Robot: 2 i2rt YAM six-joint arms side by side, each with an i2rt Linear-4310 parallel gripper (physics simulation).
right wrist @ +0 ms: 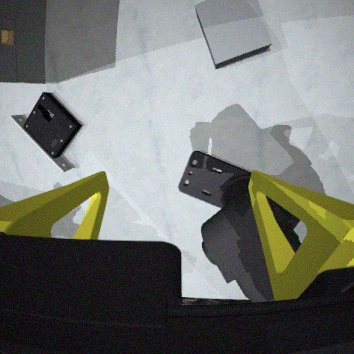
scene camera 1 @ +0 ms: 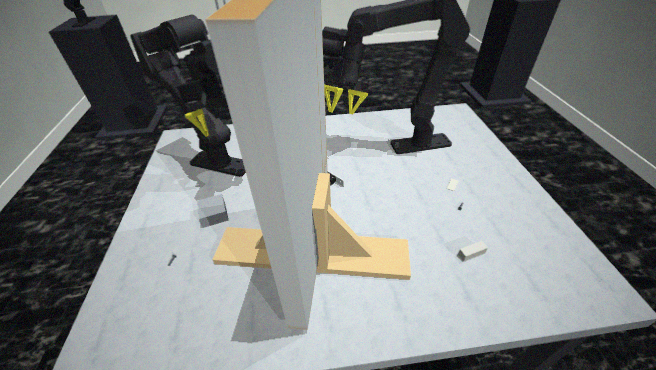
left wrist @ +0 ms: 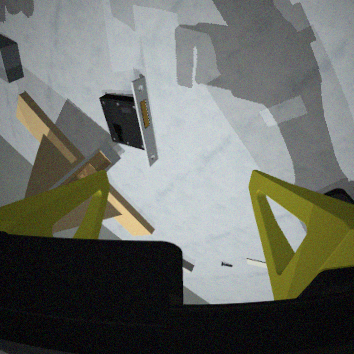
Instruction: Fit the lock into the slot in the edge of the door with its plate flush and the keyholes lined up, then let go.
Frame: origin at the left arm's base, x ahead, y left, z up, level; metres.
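Seen in the pictures: left gripper, fingertip midpoint: (scene camera 1: 341,113) (left wrist: 178,177); right gripper, fingertip midpoint: (right wrist: 178,178) (scene camera 1: 224,133); left arm's base at its link origin: (scene camera 1: 420,144); right arm's base at its link origin: (right wrist: 243,192) (scene camera 1: 221,164).
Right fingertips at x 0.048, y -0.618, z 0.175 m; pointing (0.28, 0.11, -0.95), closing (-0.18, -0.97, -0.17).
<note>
Pixels of each thing's top centre, then the offset from my right fingertips to it.
- lock at its top centre: (left wrist: 121,126) (right wrist: 43,127) dx +0.062, dy +0.240, dz -0.149 m
- grey block at its top centre: (right wrist: 233,22) (scene camera 1: 211,205) dx +0.129, dy -0.064, dz -0.139 m
- white block at its top centre: (scene camera 1: 474,248) (left wrist: 180,266) dx +0.398, dy +0.555, dz -0.153 m
- small screw at its top centre: (scene camera 1: 461,204) dx +0.251, dy +0.607, dz -0.165 m
- thin pale piece at its top centre: (left wrist: 257,263) (scene camera 1: 452,184) dx +0.165, dy +0.627, dz -0.173 m
The lock (left wrist: 124,120) (right wrist: 52,125), a black case with a long silver plate, lies on the table; in scene camera 1 part of its plate (scene camera 1: 339,182) shows behind the door's wooden stand. The door (scene camera 1: 275,125) stands upright in the stand (scene camera 1: 380,257); its slot cannot be made out there. My left gripper (scene camera 1: 343,102) (left wrist: 178,177) is open and empty, high above the table, with the lock beyond its fingers. My right gripper (right wrist: 178,178) is open and empty, above its arm's base; one finger shows in scene camera 1, left of the door.
A grey block (scene camera 1: 213,211) (right wrist: 232,32) and a screw (scene camera 1: 172,259) lie left of the door. A white block (scene camera 1: 473,250), a small screw (scene camera 1: 460,205) and a thin pale piece (scene camera 1: 452,184) lie at the right. The right arm's base plate (right wrist: 200,175) shows below the right fingers.
</note>
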